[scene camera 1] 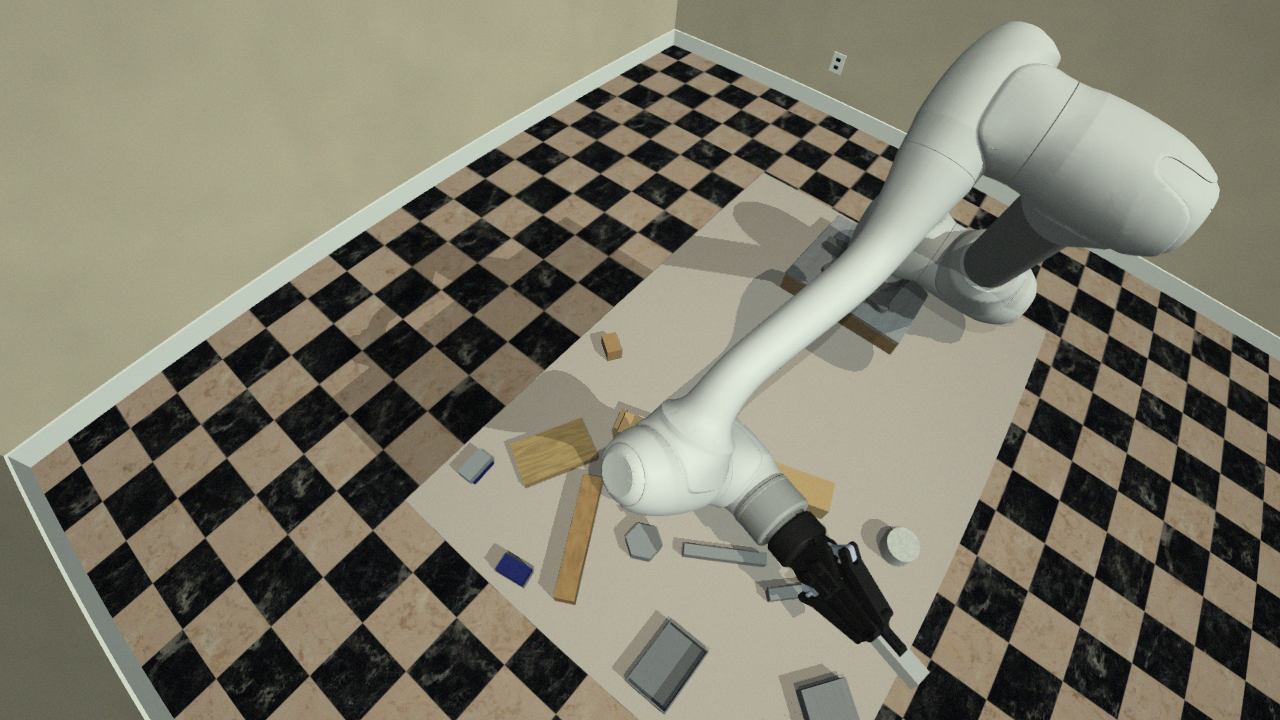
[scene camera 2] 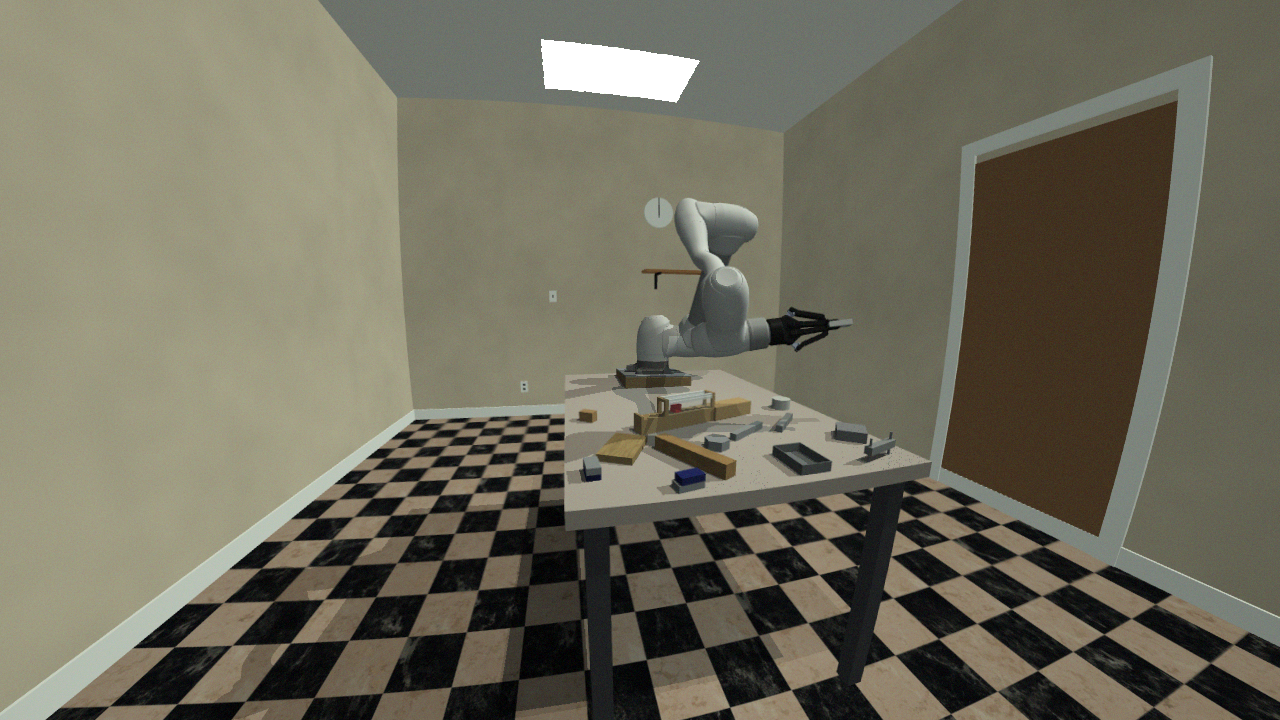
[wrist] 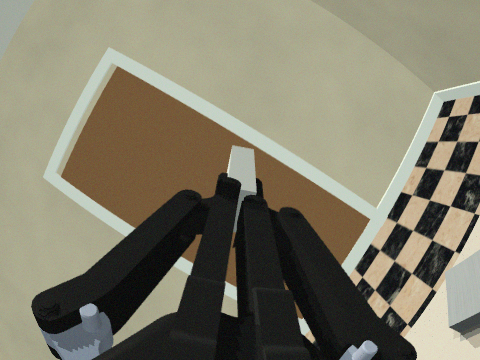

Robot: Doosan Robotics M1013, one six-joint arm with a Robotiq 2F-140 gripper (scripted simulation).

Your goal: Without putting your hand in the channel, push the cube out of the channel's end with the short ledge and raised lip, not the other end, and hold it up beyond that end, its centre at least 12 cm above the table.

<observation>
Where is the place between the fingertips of the gripper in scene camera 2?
850, 322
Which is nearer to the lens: the grey tray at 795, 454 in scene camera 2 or the long wooden plank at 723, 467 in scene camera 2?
The long wooden plank.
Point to a wooden board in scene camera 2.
At 621, 448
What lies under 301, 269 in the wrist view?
The gripper.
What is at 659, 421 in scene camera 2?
A raised frame.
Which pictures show the long wooden plank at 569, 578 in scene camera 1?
Scene camera 1 and scene camera 2 only.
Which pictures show the gripper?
Scene camera 1, scene camera 2 and the wrist view: all of them.
</observation>
